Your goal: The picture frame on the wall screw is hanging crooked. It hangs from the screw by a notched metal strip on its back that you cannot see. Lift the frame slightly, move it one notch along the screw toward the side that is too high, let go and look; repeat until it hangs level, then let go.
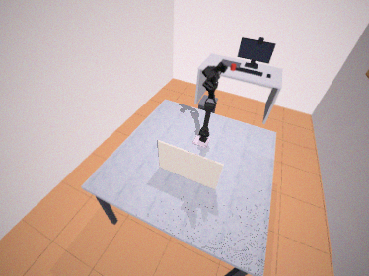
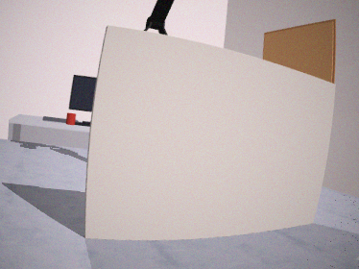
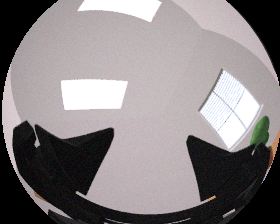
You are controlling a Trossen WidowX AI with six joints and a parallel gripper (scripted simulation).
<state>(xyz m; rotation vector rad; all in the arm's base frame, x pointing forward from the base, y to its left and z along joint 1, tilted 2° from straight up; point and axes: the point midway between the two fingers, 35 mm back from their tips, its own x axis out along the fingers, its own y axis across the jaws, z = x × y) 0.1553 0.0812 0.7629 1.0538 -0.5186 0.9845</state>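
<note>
My gripper tip is 630 mm above the brown wooden picture frame, 210 mm short of it and 10 mm to the left of it. Also, from my gripper tip: wall panel (640 mm below, 220 mm ahead, 20 mm to the right).
</note>
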